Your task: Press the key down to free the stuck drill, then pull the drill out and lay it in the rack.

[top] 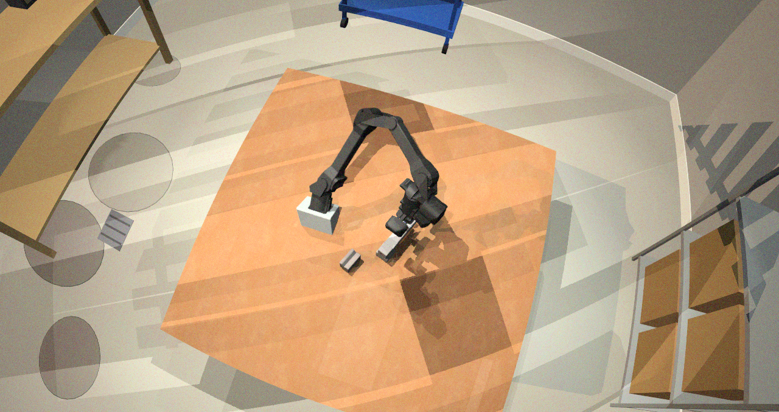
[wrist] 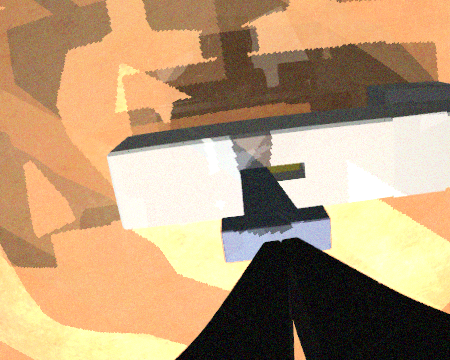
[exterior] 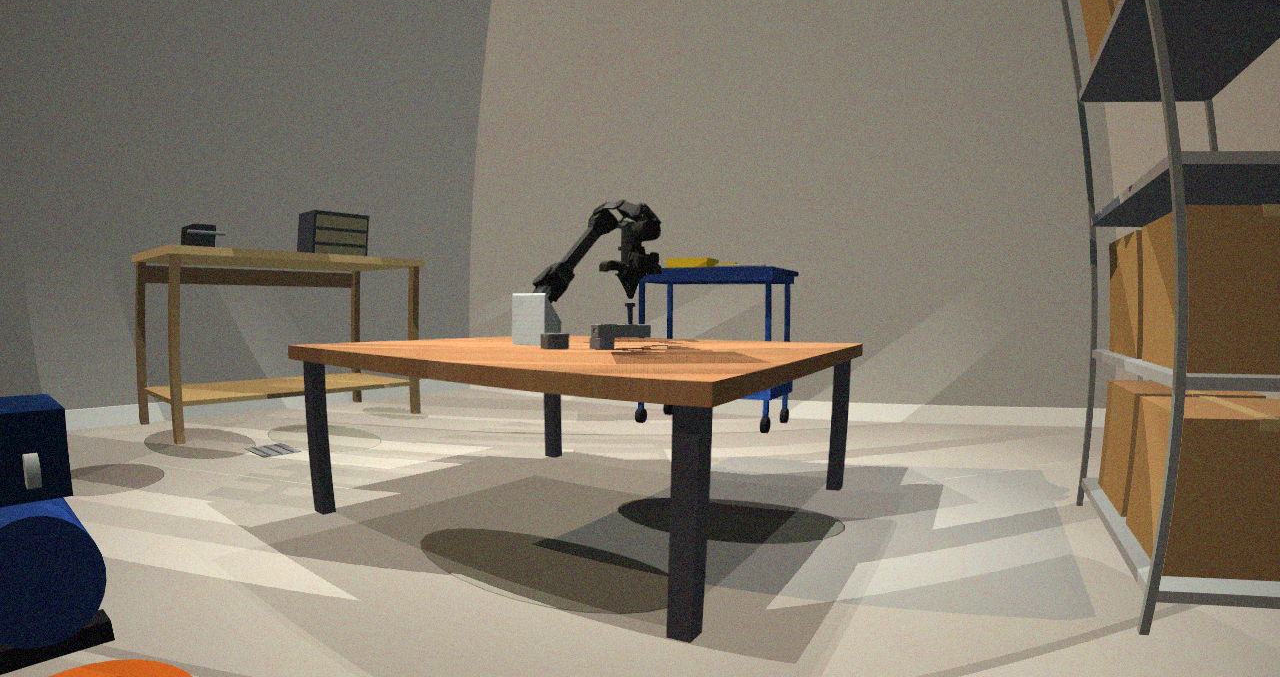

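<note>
The dark key is 4 cm below my gripper tip. The rest, counted from my gripper tip: drill 9 cm below, 5 cm to the right, 2 cm behind; then grey housing 10 cm below, 3 cm to the right, 2 cm behind; then small grey rack 16 cm to the right, 15 cm behind, 12 cm below.
</note>
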